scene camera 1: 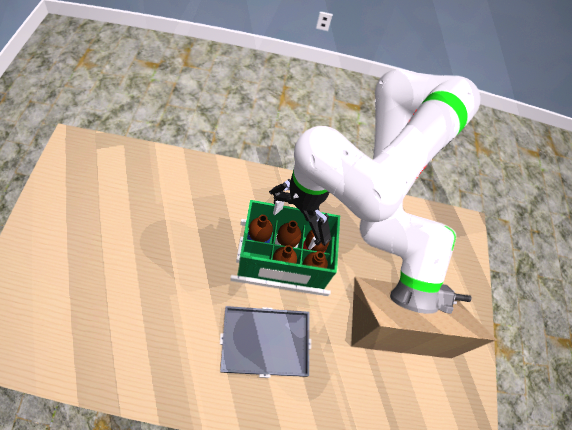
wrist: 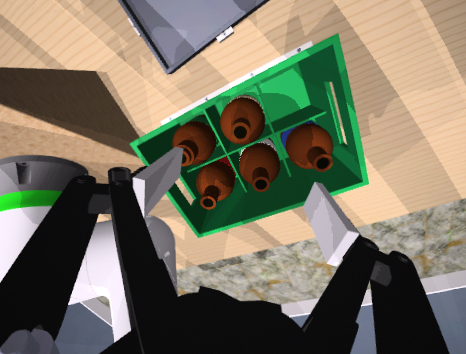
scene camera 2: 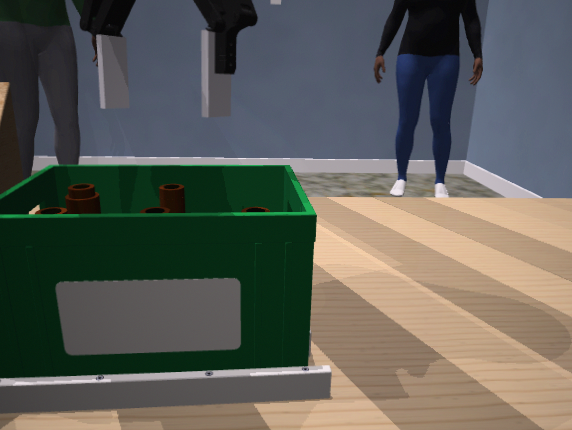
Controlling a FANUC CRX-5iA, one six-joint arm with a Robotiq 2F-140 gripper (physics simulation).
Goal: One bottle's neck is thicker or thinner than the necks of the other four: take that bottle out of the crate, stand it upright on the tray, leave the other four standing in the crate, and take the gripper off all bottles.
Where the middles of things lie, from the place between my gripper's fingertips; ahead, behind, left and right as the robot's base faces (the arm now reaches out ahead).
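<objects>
I see that the grey tray (scene camera 1: 263, 341) sits 230 mm below my hand, and that it is 260 mm to the left of my hand and 20 mm ahead of it.
</objects>
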